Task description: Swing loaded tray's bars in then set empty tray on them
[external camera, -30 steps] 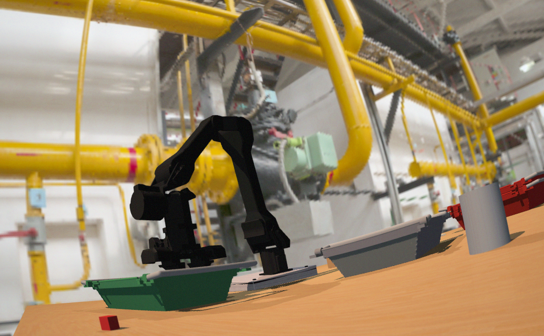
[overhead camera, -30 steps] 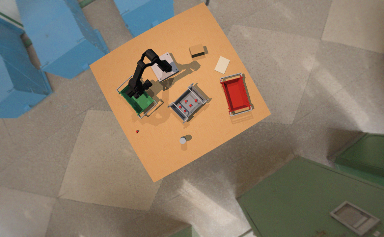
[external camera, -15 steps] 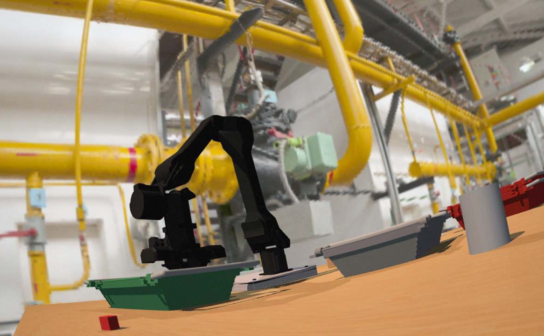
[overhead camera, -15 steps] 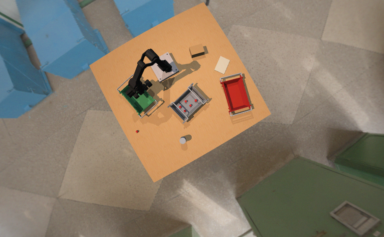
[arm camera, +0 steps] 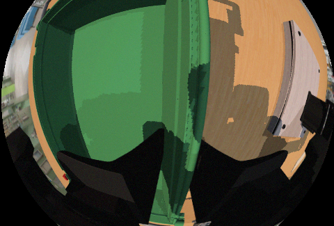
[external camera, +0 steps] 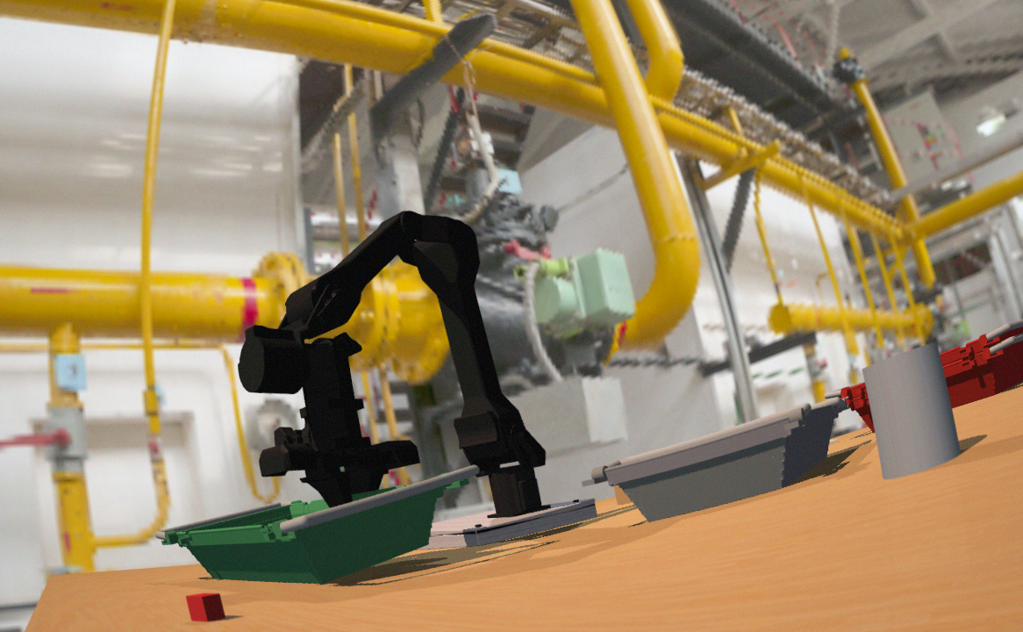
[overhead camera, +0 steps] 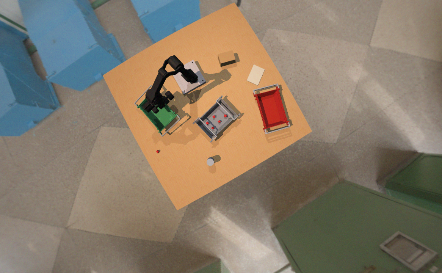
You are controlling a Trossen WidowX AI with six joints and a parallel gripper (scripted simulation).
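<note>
Now: the green tray 8 cm to the right of my gripper tip, 2 cm ahead of it and 2 cm above it. The rest, counted from my gripper tip: cardboard box: 59 cm to the left, 14 cm behind; red block: 30 cm ahead, 23 cm to the right, 3 cm below; grey cylinder: 55 cm ahead, 13 cm to the left.
</note>
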